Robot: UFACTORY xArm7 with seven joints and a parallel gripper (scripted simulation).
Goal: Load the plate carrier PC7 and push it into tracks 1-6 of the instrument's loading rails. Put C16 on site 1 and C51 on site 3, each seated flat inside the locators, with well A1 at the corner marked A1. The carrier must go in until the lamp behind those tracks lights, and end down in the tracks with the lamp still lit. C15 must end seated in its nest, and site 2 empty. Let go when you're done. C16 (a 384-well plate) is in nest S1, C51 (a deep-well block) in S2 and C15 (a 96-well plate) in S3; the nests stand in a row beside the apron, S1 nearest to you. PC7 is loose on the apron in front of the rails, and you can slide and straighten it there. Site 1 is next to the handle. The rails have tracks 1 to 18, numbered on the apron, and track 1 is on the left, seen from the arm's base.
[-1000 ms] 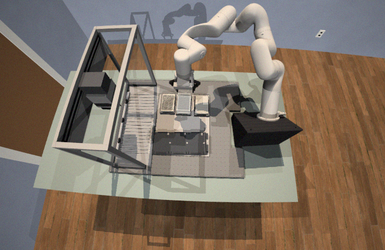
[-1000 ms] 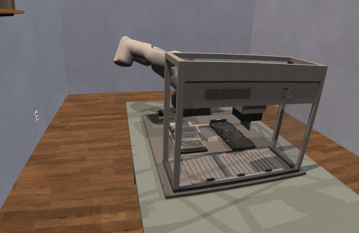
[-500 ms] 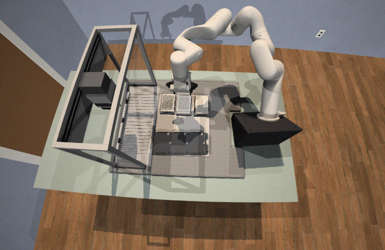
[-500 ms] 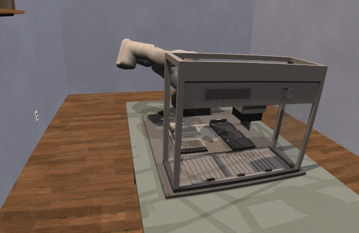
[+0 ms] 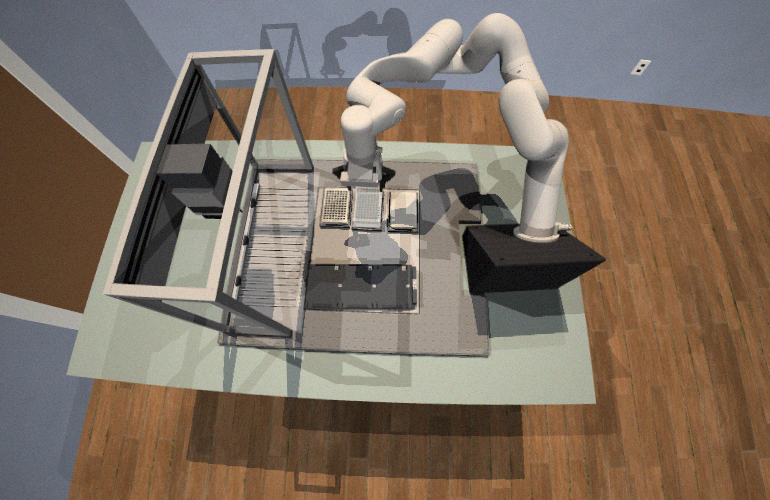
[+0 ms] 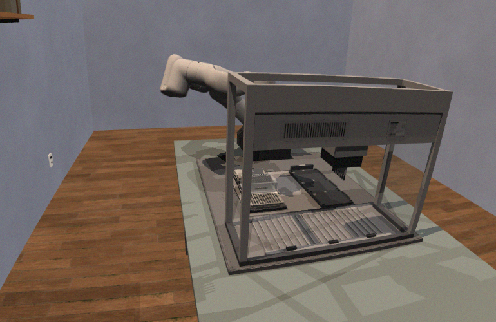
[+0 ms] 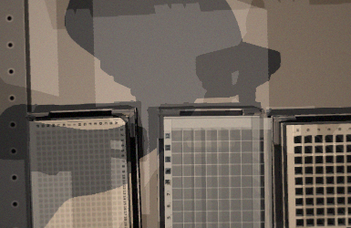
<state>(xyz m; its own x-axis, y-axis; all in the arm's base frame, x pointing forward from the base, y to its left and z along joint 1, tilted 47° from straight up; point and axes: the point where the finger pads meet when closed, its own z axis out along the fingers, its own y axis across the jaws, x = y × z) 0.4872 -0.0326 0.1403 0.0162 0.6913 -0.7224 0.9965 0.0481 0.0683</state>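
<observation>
My hand is 150 mm above the nest S2. From my hand the other things lie so: dark plate carrier PC7 (260 mm to the left, 140 mm below, 10 mm ahead); dark nest S1 (150 mm below, 110 mm behind).
</observation>
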